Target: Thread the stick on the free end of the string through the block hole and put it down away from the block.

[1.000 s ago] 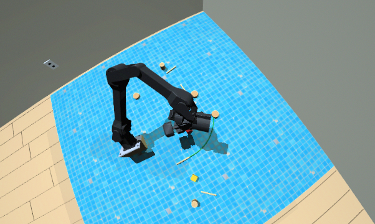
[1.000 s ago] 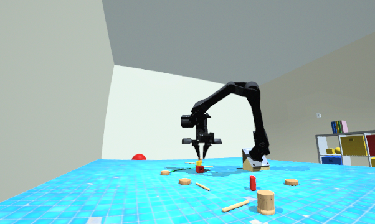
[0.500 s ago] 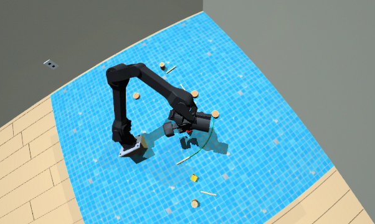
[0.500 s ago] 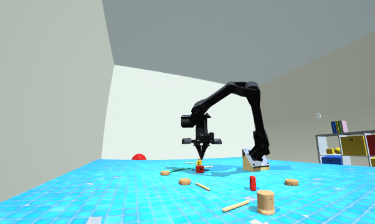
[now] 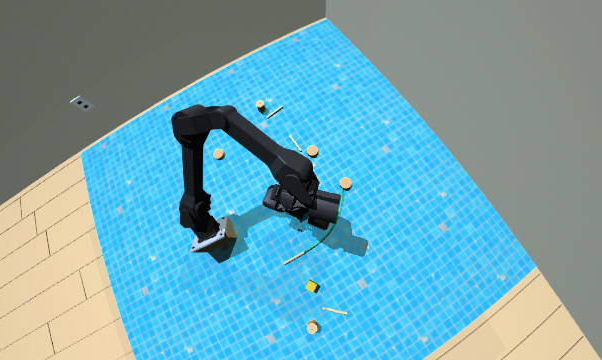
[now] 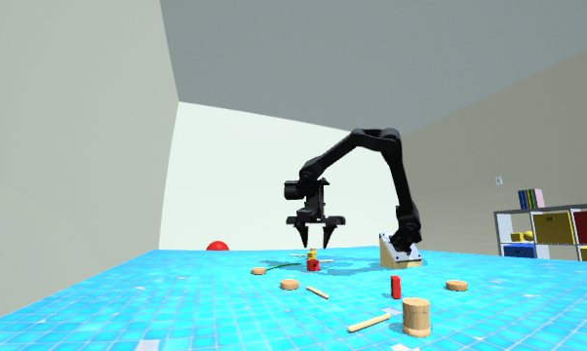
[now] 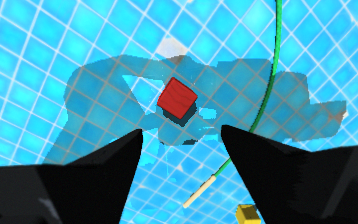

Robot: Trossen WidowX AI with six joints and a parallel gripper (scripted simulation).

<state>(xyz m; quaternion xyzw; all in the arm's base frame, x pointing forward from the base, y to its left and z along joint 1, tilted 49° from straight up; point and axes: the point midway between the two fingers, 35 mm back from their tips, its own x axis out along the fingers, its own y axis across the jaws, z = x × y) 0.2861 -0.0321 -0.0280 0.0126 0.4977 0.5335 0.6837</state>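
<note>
My gripper tip is now 22 cm to the left of the yellow cube, 6 cm past it and 5 cm above it. The rest, counted from my gripper tip: red upright piece 32 cm to the left, 6 cm behind, 4 cm below; wooden cylinder 44 cm to the left, 4 cm below, 1 cm ahead; round wooden button 18 cm ahead, 6 cm below, 4 cm to the left.
</note>
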